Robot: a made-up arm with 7 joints.
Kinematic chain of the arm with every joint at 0, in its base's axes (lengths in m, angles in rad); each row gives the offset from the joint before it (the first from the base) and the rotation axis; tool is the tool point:
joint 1: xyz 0 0.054 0 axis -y
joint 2: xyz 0 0.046 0 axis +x
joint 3: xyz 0 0 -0.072 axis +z
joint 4: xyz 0 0 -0.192 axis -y
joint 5: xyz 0 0 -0.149 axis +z
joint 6: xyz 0 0 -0.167 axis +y
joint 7: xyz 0 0 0 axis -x
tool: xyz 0 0 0
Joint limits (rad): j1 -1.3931..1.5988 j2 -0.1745..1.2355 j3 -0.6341..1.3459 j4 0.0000..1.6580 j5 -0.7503..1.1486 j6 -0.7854..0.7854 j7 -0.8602..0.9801
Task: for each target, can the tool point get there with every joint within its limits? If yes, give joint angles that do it. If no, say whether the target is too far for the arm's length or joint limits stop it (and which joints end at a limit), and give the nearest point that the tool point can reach.
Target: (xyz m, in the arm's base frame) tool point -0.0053 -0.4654 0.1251
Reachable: no: joint limits stop it (at a limit: joint 1, joint 2, joint 3, joint 4) | nearest point 0.1933 -0.1247 0.2591 | short by 0.416 m
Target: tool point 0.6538 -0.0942 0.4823
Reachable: no: too far | nearest point 0.4560 -0.0197 0.2438 | short by 0.319 m
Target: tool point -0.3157 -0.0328 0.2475
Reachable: no: joint limits stop it (at a limit: joint 1, joint 2, joint 4) | nearest point -0.5622 -0.0007 -0.1010 | short by 0.428 m
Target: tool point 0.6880 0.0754 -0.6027
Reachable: no: too far | nearest point 0.4361 0.0844 -0.3820 | short by 0.335 m
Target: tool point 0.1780 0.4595 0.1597
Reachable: yes | joints 0.6553 1.0161 0.7095 1.4692 0.6087 -0.2874 -0.1817
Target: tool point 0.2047 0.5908 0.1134
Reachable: yes | joints 1.1476 1.1203 0.4372 0.7141 0.1435 0.3200 -0.1288
